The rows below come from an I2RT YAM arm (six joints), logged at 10 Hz.
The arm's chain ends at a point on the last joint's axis. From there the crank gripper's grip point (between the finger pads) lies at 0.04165 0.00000 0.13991 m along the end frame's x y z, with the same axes.
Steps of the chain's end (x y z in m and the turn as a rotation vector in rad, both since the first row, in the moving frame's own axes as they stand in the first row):
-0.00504 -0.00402 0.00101 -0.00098 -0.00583 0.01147
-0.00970 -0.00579 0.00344 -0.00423 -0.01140 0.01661
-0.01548 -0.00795 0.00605 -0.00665 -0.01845 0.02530
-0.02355 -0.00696 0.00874 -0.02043 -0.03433 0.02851
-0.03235 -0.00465 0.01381 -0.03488 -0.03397 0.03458
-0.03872 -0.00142 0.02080 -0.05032 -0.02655 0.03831
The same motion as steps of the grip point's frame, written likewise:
-0.00586 -0.00341 0.00125 -0.00098 -0.00583 0.01147
-0.01131 -0.00452 0.00390 -0.00423 -0.01140 0.01661
-0.01809 -0.00600 0.00679 -0.00665 -0.01845 0.02530
-0.02843 -0.00297 0.01005 -0.02043 -0.03433 0.02851
-0.03723 0.00161 0.01503 -0.03488 -0.03397 0.03458
-0.04261 0.00717 0.02164 -0.05032 -0.02655 0.03831

